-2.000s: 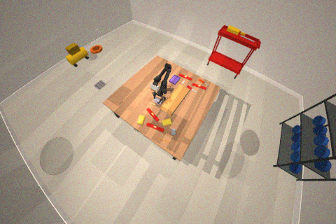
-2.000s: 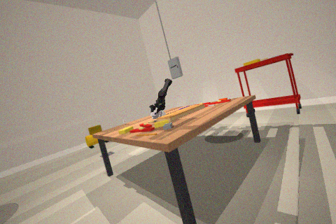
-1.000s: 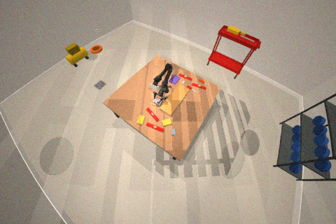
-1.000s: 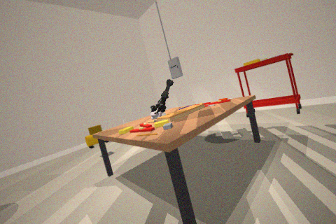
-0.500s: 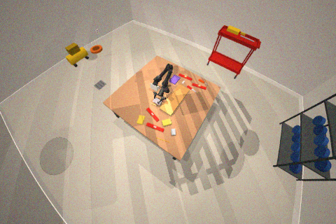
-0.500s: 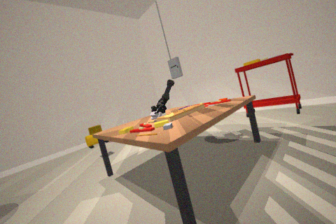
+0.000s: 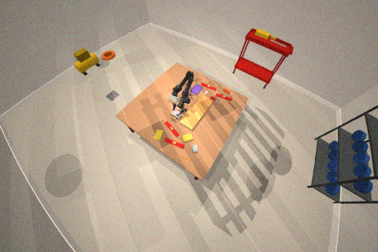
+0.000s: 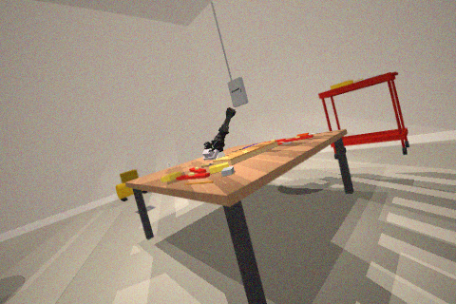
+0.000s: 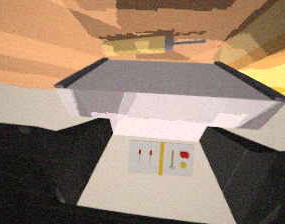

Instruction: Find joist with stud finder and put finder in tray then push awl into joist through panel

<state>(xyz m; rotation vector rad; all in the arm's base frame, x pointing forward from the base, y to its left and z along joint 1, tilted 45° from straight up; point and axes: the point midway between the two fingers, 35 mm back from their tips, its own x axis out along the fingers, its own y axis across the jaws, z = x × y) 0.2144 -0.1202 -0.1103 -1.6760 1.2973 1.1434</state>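
Now: the awl 20 mm to the right of my gripper tip and 90 mm below it. From my gripper tip the other things lie so: grey stud finder 10 mm ahead, 10 mm below; small grey block 430 mm ahead, 150 mm to the right, 90 mm below; purple flat tray 100 mm behind, 530 mm to the left, 80 mm below.
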